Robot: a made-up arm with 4 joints.
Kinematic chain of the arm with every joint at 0, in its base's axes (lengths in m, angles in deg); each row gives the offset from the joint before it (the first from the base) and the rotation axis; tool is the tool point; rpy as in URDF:
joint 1: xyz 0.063 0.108 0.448 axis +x
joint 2: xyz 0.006 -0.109 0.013 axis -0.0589 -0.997 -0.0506
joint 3: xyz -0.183 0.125 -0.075 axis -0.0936 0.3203 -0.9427
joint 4: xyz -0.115 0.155 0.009 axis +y
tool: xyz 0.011 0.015 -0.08 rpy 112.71 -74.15 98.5
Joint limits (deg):
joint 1: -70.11..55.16
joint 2: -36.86..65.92
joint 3: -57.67..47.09
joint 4: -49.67..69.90
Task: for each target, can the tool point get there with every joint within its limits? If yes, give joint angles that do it. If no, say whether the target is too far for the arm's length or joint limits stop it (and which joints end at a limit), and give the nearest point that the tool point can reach.
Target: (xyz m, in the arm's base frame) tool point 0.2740 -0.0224 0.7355
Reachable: no: joint limits stop it (at a limit: joint 1, joint 2, joint 3, joint 4) | nearest point 0.1622 0.3183 0.4975 | short by 0.430 m
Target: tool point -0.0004 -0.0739 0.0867
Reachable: yes | joints -53.63 57.93 0.41 56.63
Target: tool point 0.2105 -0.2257 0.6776
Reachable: no: joint limits stop it (at a limit: joint 1, joint 2, joint 3) | nearest point 0.0631 -0.3140 0.3306 | short by 0.387 m
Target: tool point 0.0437 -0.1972 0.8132
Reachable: no: joint limits stop it (at a limit: joint 1, joint 2, joint 4) | nearest point -0.2290 0.1325 0.7142 | short by 0.439 m
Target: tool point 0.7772 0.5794 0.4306
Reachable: no: too far | nearest point 0.1671 0.3898 0.4376 | short by 0.639 m
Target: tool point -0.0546 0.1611 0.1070
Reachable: yes | joints -33.40 36.52 25.00 37.56
